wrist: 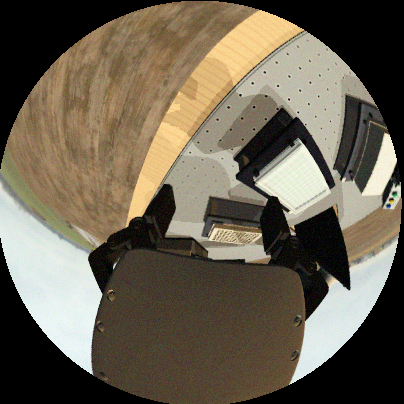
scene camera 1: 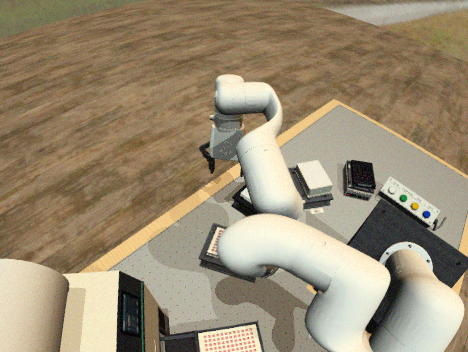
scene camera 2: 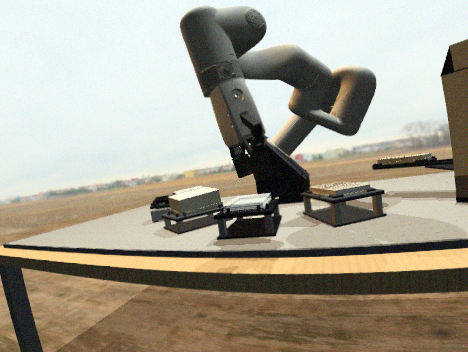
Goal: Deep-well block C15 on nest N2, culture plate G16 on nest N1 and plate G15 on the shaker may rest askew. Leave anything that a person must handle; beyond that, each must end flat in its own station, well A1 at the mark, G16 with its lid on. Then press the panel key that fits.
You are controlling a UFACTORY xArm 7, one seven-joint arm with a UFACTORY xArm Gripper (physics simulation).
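My gripper (scene camera 1: 226, 169) (scene camera 2: 248, 147) (wrist: 219, 201) is open and empty, above the table's edge near culture plate G16. G16 (scene camera 2: 248, 201) (wrist: 295, 177), pale under a clear lid, sits on dark nest N1 (scene camera 2: 220, 216) (wrist: 315, 151); the arm partly hides it in scene camera 1. I cannot tell how its lid is seated. Tall white block C15 (scene camera 1: 314, 176) (scene camera 2: 194, 201) (wrist: 380, 165) sits on nest N2 (scene camera 1: 318, 201); its tilt is unclear. Black plate G15 (scene camera 1: 361, 172) sits on the shaker (scene camera 1: 357, 194), looking slightly turned. The key panel (scene camera 1: 409, 202) (wrist: 391, 198) has white, green, yellow and blue keys. Well marks are unreadable.
Another nest holds a tan plate (scene camera 1: 216, 240) (scene camera 2: 340, 188) (wrist: 235, 234), partly behind the arm in scene camera 1. A beige instrument (scene camera 1: 95, 310) (scene camera 2: 460, 125) stands beyond it, with a second tan plate (scene camera 1: 230, 340) (scene camera 2: 405, 159) on its tray. The arm's links hang over the table.
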